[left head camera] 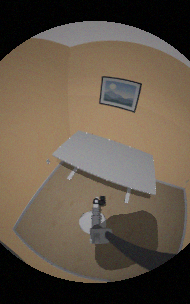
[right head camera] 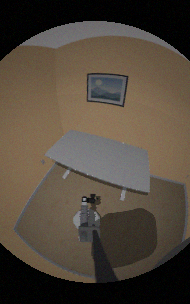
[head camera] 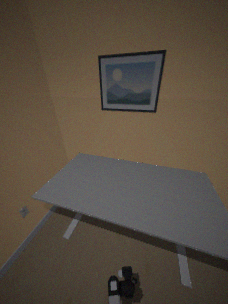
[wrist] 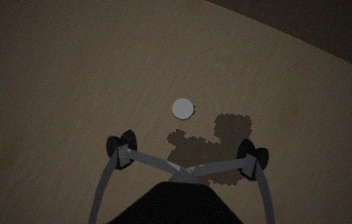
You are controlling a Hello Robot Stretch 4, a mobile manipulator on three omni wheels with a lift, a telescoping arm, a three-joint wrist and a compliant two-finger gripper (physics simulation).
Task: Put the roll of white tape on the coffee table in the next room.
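Frame: origin at the robot's base, x ahead, y left, z up, level; metres.
Seen in the pictures: gripper, between the fingertips: (wrist: 186,148).
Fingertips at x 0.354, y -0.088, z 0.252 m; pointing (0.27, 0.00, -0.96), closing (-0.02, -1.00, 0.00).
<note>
A point is followed by its place in that frame.
The roll of white tape (wrist: 183,108) {x 0.460, y -0.075, z -0.004 m} (head camera: 120,273) {x 0.461, y -0.071, z -0.004 m} shows as a small white disc on the brown floor. In the wrist view it lies a little above the middle of the picture, beyond the fingertips and apart from them. In the head camera view it is partly hidden by the black wrist. My gripper (wrist: 186,148) {x 0.354, y -0.088, z 0.252 m} is open and empty, pointing down at the floor, with its two dark fingertips spread wide below the tape in the wrist view. Its fingers are hidden in the head camera view. I cannot identify a coffee table in another room in these views.
A large grey table (head camera: 135,200) {x 0.702, y -0.219, z 0.692 m} (left head camera: 110,160) {x 0.790, y -0.193, z 0.692 m} (right head camera: 105,157) {x 0.794, y -0.263, z 0.692 m} with pale feet stands in front of the arm, near the walls. A framed picture (head camera: 131,87) {x 1.276, y -0.264, z 1.487 m} hangs above it. A pale round thing (left head camera: 85,221) {x 0.008, y 0.102, z 0.187 m} (right head camera: 78,220) {x -0.010, y 0.113, z 0.187 m} lies below the arm.
</note>
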